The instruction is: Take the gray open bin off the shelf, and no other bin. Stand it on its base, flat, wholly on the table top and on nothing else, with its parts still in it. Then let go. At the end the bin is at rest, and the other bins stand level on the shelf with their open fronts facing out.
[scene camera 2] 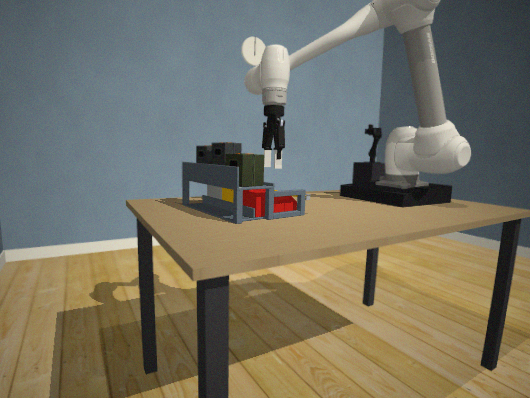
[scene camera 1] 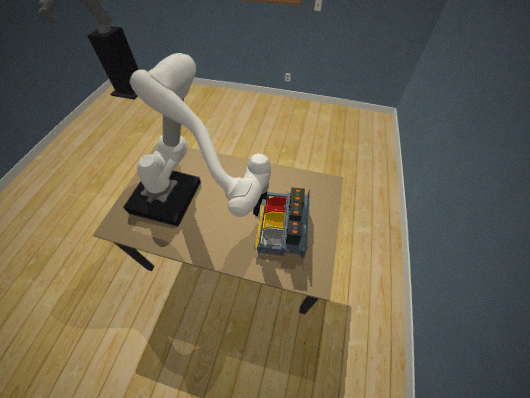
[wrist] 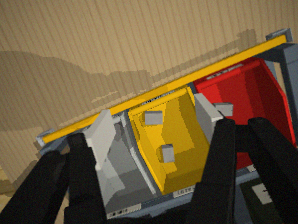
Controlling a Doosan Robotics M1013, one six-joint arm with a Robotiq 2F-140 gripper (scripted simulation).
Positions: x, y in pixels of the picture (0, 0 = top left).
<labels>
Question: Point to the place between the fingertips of my gripper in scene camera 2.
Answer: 272, 167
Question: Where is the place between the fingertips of my gripper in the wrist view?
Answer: At 153, 114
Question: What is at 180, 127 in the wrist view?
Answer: A yellow bin.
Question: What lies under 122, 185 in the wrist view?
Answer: A gray open bin.
</labels>
